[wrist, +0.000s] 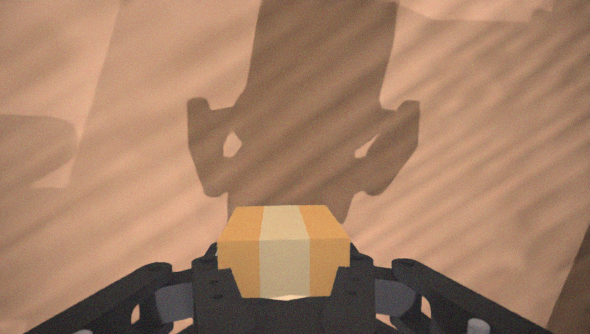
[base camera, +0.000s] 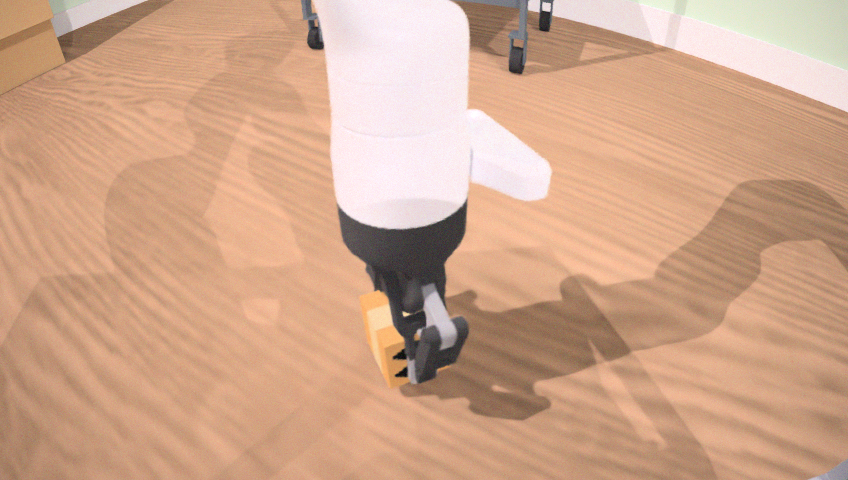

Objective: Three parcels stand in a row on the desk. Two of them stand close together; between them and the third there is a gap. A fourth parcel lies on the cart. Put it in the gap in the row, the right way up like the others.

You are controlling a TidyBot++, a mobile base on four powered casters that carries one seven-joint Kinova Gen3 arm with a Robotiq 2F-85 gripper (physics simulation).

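Frame: origin at the arm's base, x ahead, y left, z up, level; centimetres.
Seen in the pictures: gripper, fingertip midpoint: [wrist: 282, 248] [base camera: 408, 352].
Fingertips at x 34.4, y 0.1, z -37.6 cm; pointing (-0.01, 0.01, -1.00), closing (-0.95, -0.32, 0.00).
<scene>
A point is followed by its place in that frame.
An orange parcel [base camera: 379, 336] @[z -32.3, x 32.1, y 2.1 cm] [wrist: 284, 250] @[z -32.3, x 35.0, y -1.7 cm] with a pale tape band is held above the wooden floor. Black pointed marks show on its side in the base camera view, partly covered by a finger, and I cannot tell which way up it is. My gripper [base camera: 411, 352] @[z -37.6, x 34.4, y 0.1 cm] [wrist: 282, 248] @[z -37.6, x 34.4, y 0.1 cm] points down and is shut on this parcel, one finger on each side. In the base camera view the far finger is mostly hidden. The three parcels in the row and the gap do not show in either view.
The legs and black casters of a grey-blue wheeled frame [base camera: 522, 20] @[z -28.5, x 90.4, y -22.2 cm], likely the cart, stand at the back behind the arm. A light wooden piece of furniture [base camera: 26, 59] @[z -33.5, x 134.0, y 108.9 cm] stands at the back left. A green wall [base camera: 791, 29] @[z -26.0, x 97.6, y -90.1 cm] with a white skirting board runs along the right.
</scene>
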